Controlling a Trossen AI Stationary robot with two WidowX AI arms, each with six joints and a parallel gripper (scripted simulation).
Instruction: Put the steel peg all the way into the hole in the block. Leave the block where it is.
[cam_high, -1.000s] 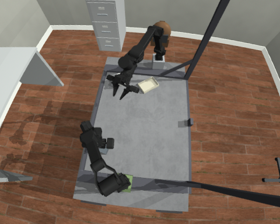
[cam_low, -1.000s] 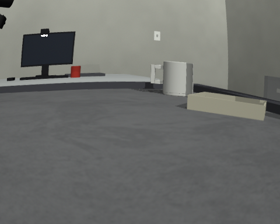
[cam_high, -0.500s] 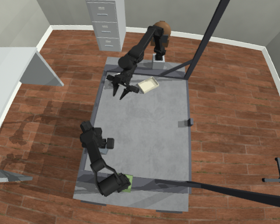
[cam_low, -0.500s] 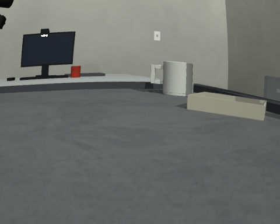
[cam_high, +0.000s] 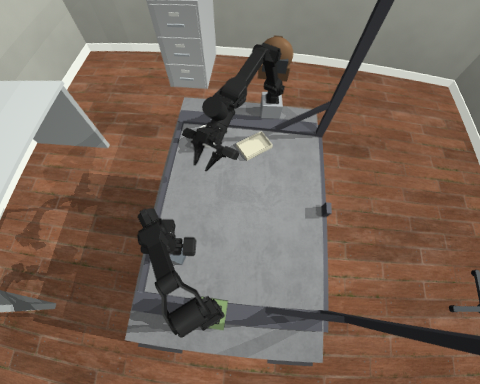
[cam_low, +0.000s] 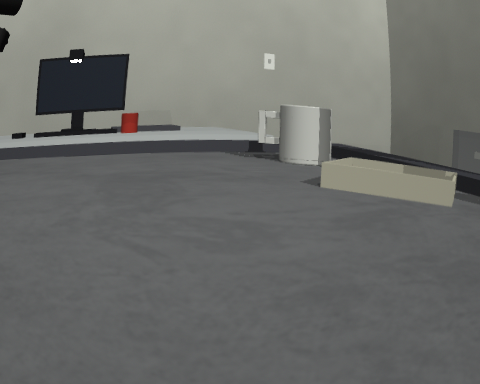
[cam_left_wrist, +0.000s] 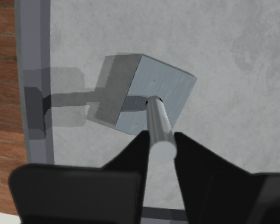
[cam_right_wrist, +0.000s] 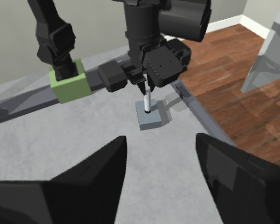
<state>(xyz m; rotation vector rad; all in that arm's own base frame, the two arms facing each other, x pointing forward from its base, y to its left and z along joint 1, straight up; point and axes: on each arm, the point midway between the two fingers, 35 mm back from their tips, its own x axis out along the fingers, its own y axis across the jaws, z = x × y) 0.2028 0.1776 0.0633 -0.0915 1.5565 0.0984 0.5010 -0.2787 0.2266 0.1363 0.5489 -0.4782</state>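
The steel peg lies 6 cm below my left hand. Round my left hand: shallow tray 17 cm behind, 60 cm to the right, 13 cm below.
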